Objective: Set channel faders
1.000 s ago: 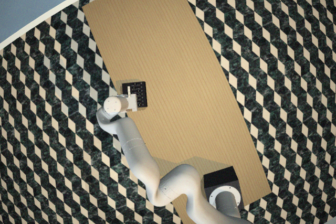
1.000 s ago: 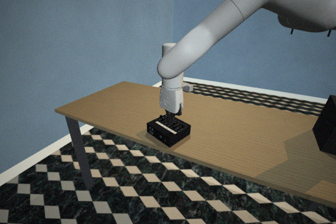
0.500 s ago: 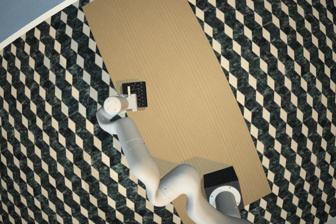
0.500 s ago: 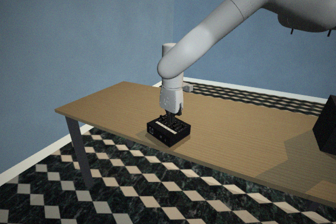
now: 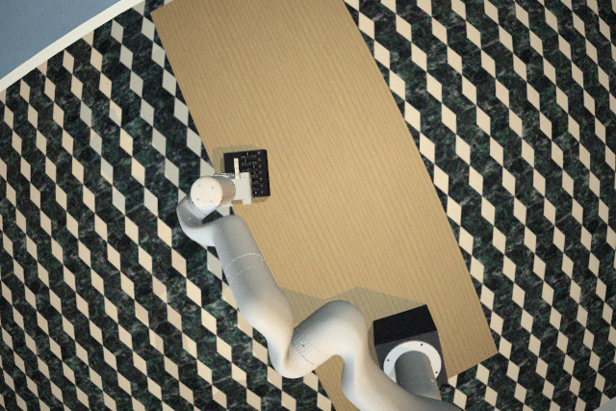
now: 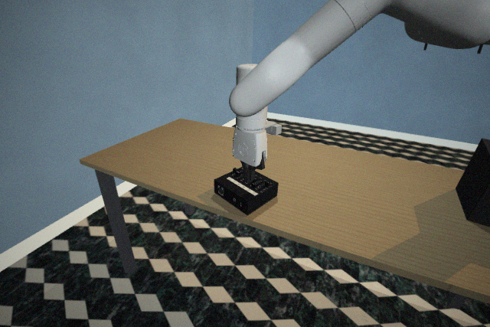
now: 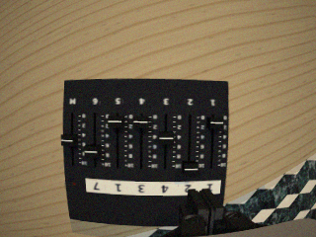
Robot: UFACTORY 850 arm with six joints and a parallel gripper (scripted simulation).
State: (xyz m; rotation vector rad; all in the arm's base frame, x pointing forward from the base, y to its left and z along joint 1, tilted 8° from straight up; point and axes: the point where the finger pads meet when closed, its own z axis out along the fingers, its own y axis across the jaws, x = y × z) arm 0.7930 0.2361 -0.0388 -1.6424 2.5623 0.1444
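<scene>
Now: hand 8 cm short of the master fader, 9 cm to the left of it and 5 cm above it.
</scene>
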